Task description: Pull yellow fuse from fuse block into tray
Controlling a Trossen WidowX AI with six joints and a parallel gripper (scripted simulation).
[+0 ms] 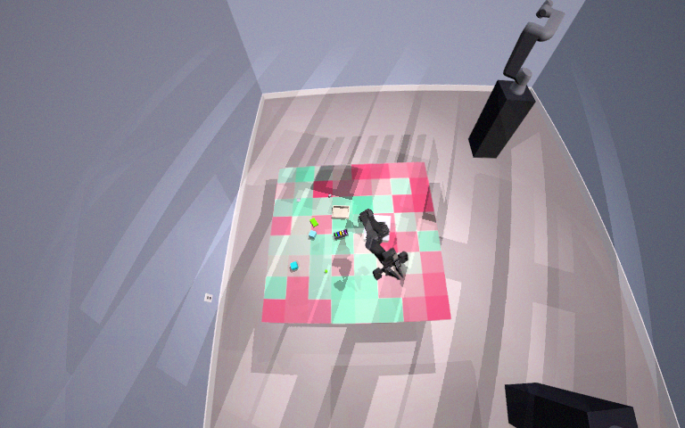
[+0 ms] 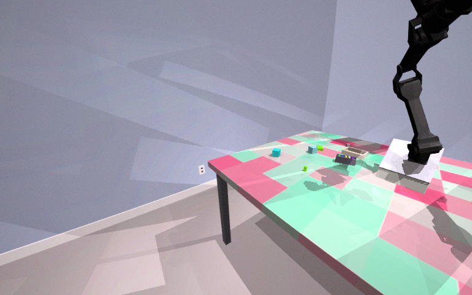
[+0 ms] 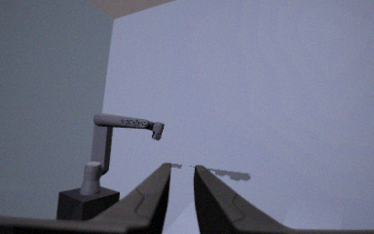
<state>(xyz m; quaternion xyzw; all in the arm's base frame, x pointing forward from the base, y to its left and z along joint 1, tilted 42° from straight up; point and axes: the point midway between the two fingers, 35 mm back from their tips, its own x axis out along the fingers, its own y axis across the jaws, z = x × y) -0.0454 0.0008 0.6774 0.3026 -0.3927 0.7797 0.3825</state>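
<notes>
Now: the yellow fuse 62 cm below my gripper tip, 45 cm to the right of it and 34 cm ahead of it. Round my gripper tip: small green piece (64 cm below, 43 cm ahead, 17 cm to the right); then teal cube (67 cm ahead, 63 cm below, 20 cm to the right); then light blue cube (63 cm below, 55 cm ahead, 45 cm to the right).
</notes>
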